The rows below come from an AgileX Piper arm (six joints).
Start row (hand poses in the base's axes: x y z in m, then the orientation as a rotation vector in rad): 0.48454, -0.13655, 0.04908, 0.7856, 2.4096, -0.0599
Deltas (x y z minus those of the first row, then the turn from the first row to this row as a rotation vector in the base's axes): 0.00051, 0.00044, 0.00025, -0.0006, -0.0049, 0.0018; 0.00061, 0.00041, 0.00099, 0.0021, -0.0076, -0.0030; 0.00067, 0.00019, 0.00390, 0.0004, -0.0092, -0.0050; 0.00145, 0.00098, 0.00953, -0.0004, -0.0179, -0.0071; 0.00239, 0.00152, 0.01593, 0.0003, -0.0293, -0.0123; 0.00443, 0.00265, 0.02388, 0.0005, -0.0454, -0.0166; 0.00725, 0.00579, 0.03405, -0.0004, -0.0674, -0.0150; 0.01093, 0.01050, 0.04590, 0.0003, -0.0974, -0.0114; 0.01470, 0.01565, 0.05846, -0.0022, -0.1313, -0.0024; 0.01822, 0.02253, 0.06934, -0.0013, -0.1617, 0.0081; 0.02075, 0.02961, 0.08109, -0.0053, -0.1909, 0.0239; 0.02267, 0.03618, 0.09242, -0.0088, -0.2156, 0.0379; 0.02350, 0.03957, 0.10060, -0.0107, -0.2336, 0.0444; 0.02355, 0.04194, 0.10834, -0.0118, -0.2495, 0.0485; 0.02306, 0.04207, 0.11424, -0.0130, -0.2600, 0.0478
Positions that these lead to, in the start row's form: 0.48505, -0.13611, 0.04933, 0.7824, 2.4055, -0.0579; 0.48515, -0.13614, 0.05007, 0.7890, 2.4017, -0.0555; 0.48521, -0.13636, 0.05298, 0.7905, 2.3991, -0.0577; 0.48599, -0.13557, 0.05861, 0.7913, 2.3900, -0.0559; 0.48693, -0.13503, 0.06501, 0.7961, 2.3774, -0.0526; 0.48897, -0.13390, 0.07296, 0.7989, 2.3606, -0.0476; 0.49179, -0.13076, 0.08313, 0.7931, 2.3403, -0.0392; 0.49547, -0.12605, 0.09498, 0.7844, 2.3135, -0.0252; 0.49924, -0.12090, 0.10754, 0.7674, 2.2844, -0.0115; 0.50276, -0.11402, 0.11842, 0.7506, 2.2596, 0.0052; 0.50529, -0.10694, 0.13017, 0.7259, 2.2369, 0.0176; 0.50721, -0.10037, 0.14150, 0.7044, 2.2177, 0.0280; 0.50804, -0.09698, 0.14968, 0.6933, 2.2024, 0.0350; 0.50809, -0.09461, 0.15742, 0.6857, 2.1885, 0.0410; 0.50760, -0.09448, 0.16332, 0.6843, 2.1781, 0.0432
